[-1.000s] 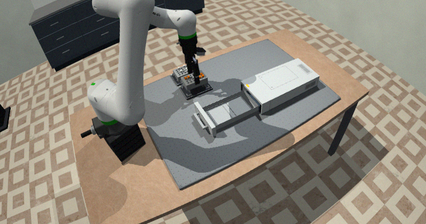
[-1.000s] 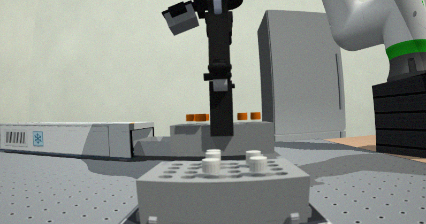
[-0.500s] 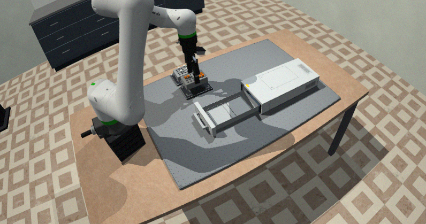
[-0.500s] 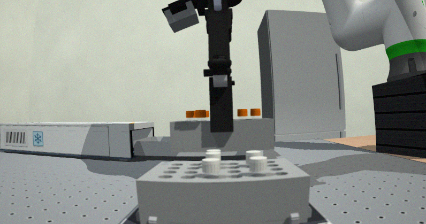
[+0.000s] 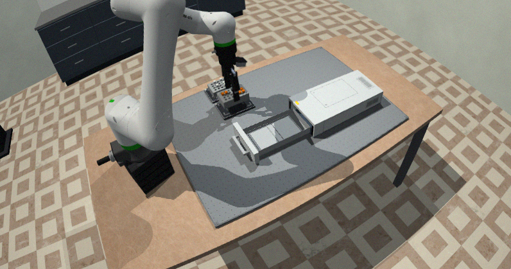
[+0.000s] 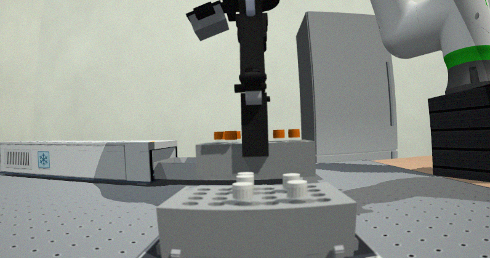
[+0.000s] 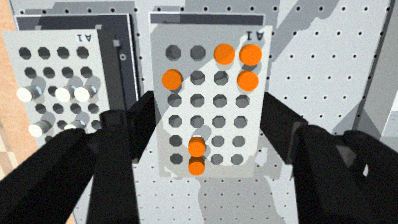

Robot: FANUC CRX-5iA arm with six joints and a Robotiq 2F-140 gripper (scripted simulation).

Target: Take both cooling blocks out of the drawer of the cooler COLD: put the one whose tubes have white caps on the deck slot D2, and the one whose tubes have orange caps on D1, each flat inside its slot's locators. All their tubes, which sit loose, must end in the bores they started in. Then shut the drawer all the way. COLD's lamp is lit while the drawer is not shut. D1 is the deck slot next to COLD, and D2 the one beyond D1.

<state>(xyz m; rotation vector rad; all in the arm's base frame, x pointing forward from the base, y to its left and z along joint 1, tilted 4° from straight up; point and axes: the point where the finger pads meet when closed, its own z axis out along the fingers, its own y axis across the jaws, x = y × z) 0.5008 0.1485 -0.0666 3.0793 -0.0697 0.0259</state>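
Right now the white-capped cooling block is 140 mm to the left of my hand and 70 mm below it. The rest, counted from my hand: cooler drawer (270 mm to the right, 60 mm below, 40 mm ahead); then cooler COLD (280 mm to the right, 230 mm ahead, 60 mm below); then orange-capped cooling block (30 mm below).
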